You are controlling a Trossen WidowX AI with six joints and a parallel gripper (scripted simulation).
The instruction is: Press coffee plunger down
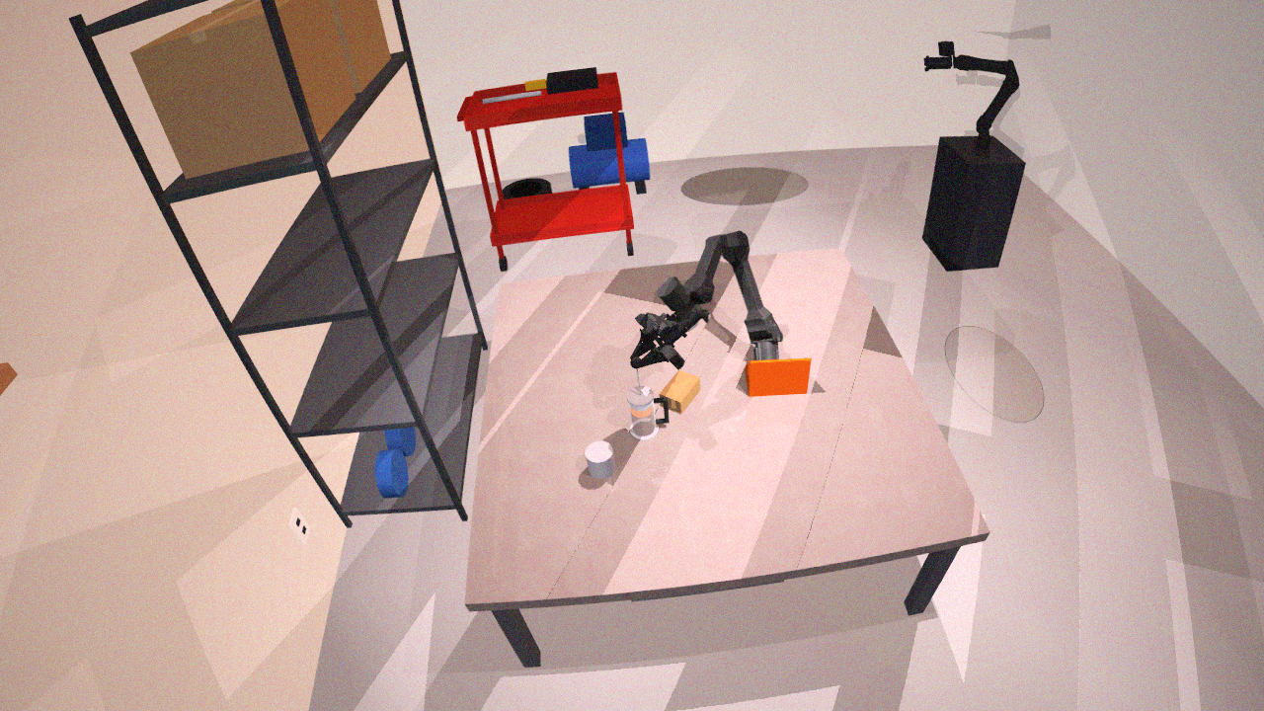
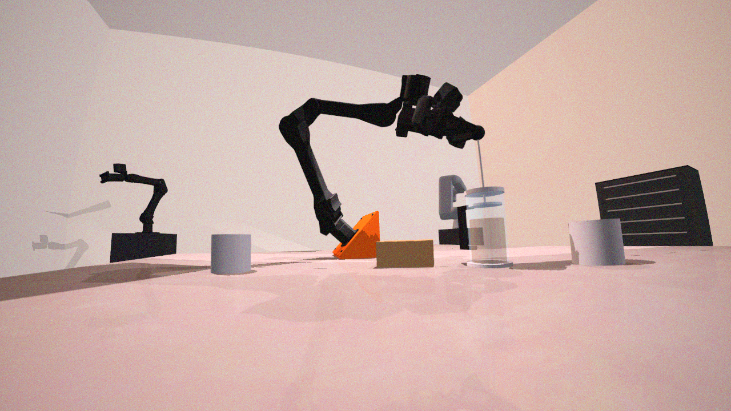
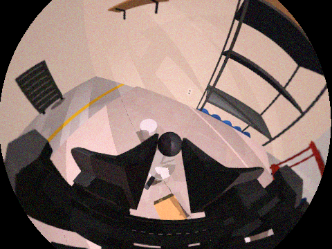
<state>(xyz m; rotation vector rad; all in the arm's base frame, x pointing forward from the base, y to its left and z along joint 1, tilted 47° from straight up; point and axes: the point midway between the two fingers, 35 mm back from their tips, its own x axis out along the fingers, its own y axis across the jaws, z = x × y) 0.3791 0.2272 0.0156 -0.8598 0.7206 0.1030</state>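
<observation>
Right now the glass coffee press is 13 cm below my gripper tip and 2 cm behind it. Also, from my gripper tip: tan box 23 cm below, 12 cm behind, 11 cm to the right.
</observation>
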